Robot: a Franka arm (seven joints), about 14 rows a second.
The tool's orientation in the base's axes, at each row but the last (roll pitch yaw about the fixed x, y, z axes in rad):
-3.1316 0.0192 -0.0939
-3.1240 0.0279 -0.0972
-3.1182 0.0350 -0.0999
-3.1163 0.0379 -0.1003
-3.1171 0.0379 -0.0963
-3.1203 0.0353 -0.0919
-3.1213 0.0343 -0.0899
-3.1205 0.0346 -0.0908
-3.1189 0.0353 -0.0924
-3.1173 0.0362 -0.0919
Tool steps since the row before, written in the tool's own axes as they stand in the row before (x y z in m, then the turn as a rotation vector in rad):
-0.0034 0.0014 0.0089 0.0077 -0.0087 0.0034
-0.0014 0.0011 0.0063 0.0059 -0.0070 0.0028
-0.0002 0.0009 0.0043 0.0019 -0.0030 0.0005
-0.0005 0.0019 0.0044 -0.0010 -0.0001 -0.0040
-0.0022 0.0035 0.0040 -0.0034 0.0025 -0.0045
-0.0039 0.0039 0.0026 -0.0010 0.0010 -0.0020
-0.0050 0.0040 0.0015 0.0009 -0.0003 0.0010
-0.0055 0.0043 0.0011 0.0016 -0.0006 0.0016
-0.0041 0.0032 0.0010 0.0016 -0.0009 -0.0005
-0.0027 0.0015 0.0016 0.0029 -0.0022 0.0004
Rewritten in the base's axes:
-0.0037 -0.0010 -0.0088 0.0084 0.0080 -0.0035
-0.0017 -0.0008 -0.0063 0.0065 0.0064 -0.0028
-0.0004 -0.0008 -0.0043 0.0022 0.0028 -0.0005
-0.0008 -0.0017 -0.0044 -0.0008 0.0001 0.0040
-0.0027 -0.0032 -0.0040 -0.0035 -0.0023 0.0046
-0.0043 -0.0035 -0.0025 -0.0010 -0.0010 0.0020
-0.0054 -0.0035 -0.0014 0.0009 0.0002 -0.0010
-0.0059 -0.0038 -0.0010 0.0016 0.0005 -0.0016
-0.0044 -0.0028 -0.0009 0.0017 0.0007 0.0005
-0.0029 -0.0012 -0.0015 0.0031 0.0019 -0.0005

